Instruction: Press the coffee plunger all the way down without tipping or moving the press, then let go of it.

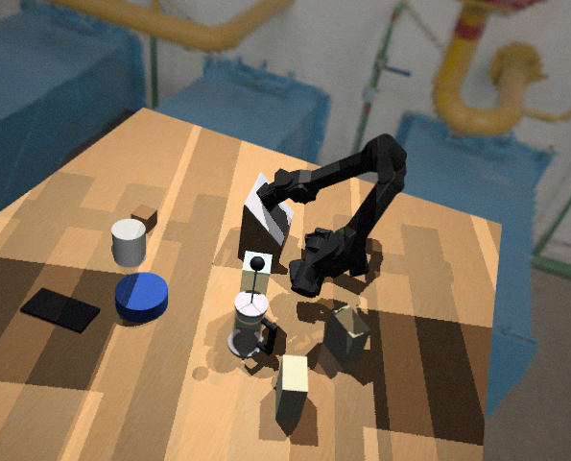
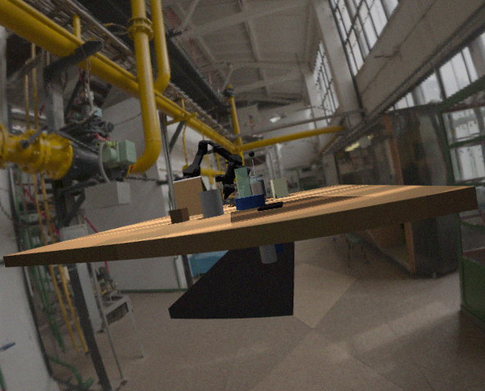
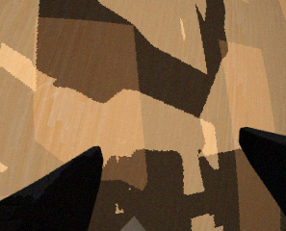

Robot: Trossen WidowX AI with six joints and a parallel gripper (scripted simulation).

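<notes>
Right now my gripper tip is 240 mm short of the coffee press, 120 mm to the left of it and 60 mm below it. From my gripper tip the other things lie so: flat black slab: 540 mm to the right, 350 mm ahead, 60 mm below.
</notes>
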